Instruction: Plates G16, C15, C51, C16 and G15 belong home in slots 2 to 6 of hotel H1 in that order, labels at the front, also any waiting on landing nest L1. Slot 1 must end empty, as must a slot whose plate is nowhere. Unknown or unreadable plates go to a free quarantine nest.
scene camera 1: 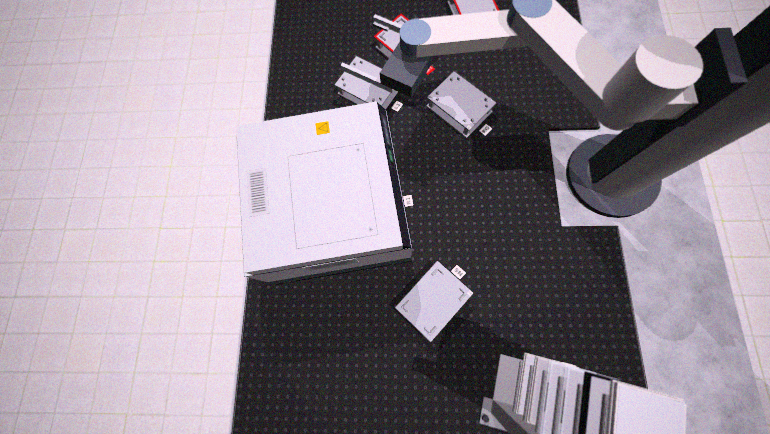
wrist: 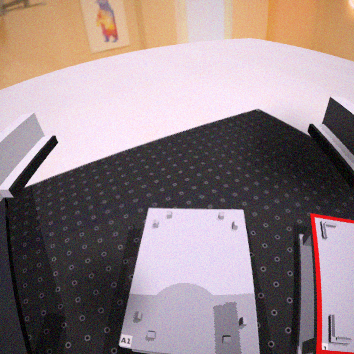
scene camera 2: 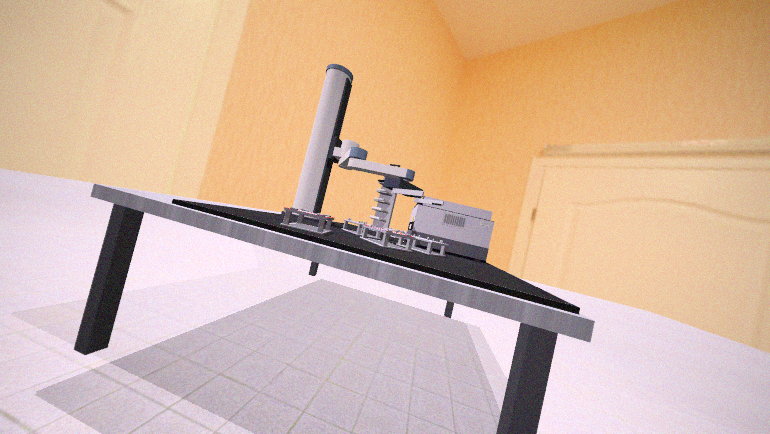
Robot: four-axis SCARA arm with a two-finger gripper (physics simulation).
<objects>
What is my gripper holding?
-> Nothing.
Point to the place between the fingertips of my gripper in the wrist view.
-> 176, 114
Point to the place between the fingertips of my gripper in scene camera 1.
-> At 358, 42
</objects>
